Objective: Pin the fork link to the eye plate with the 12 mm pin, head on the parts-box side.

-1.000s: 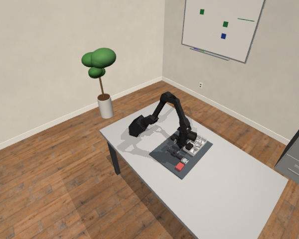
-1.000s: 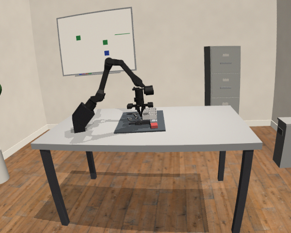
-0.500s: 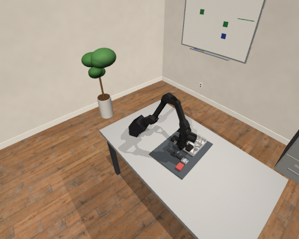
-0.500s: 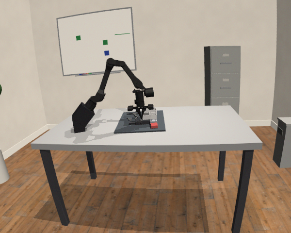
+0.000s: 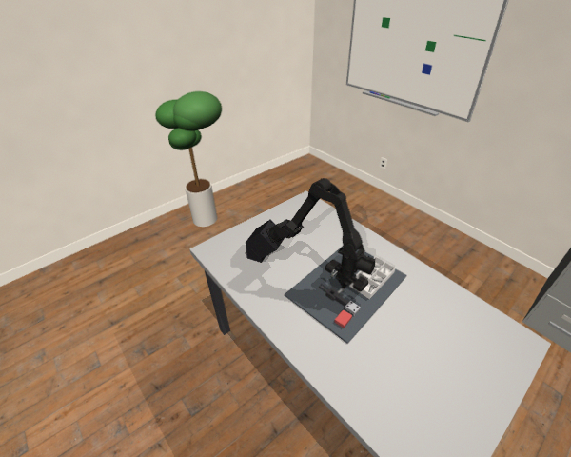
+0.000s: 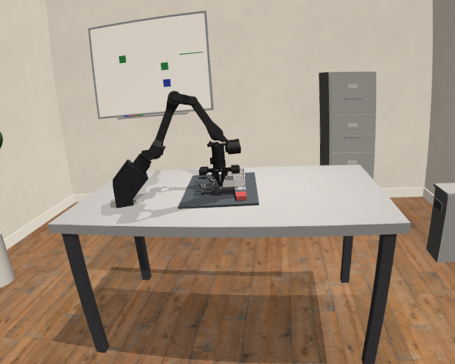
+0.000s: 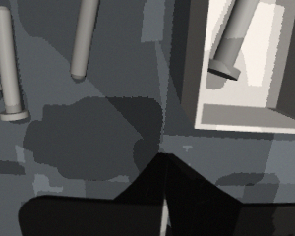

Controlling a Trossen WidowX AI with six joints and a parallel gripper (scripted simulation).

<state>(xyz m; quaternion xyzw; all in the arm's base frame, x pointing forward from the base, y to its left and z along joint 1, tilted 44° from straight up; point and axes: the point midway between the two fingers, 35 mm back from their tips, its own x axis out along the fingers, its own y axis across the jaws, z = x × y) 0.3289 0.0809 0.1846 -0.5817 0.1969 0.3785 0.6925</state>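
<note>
Now: hand 1 cm short of the grey headed pin, 4 cm to the left of it and 3 cm above it. From my hand the other things lie so: mat: 1 cm behind, 3 cm to the left, 5 cm below; then small grey block: 10 cm ahead, 5 cm to the right, 2 cm below; then eye plate: 3 cm ahead, 6 cm to the right, 3 cm below.
</note>
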